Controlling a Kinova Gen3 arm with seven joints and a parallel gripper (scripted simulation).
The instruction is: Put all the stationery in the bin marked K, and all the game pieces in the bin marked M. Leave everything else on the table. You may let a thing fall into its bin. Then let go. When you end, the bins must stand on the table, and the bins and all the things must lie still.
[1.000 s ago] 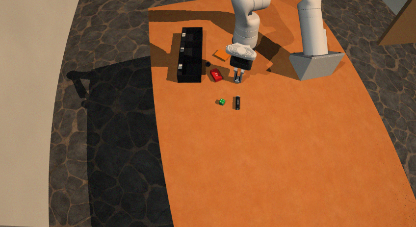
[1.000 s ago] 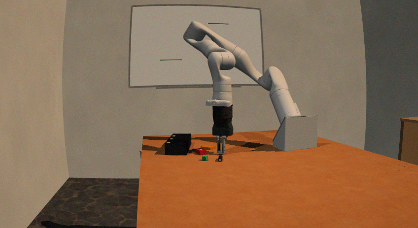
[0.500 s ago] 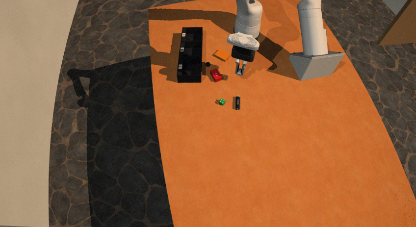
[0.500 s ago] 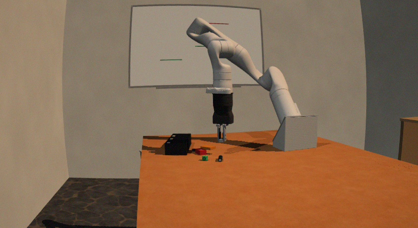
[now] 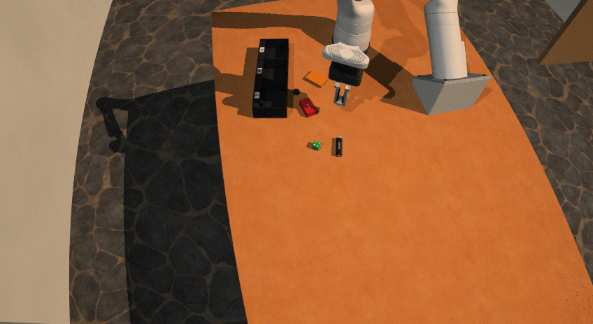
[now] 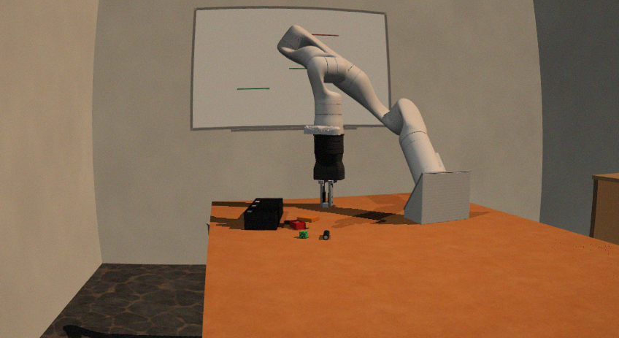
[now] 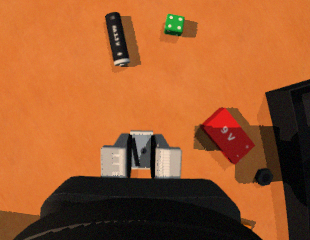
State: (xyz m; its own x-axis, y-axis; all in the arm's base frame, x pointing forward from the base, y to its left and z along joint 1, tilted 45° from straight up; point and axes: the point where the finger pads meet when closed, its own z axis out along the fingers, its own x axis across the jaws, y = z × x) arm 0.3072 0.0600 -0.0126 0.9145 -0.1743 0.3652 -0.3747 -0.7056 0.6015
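Right now my hand is 4 cm short of the orange block, 12 cm to the left of it and 7 cm above it. Round my hand: grey-and-white piece 1 cm below; black cylinder 1 cm ahead, 9 cm to the left, 7 cm below; red 9V battery 8 cm ahead, 4 cm to the right, 7 cm below.
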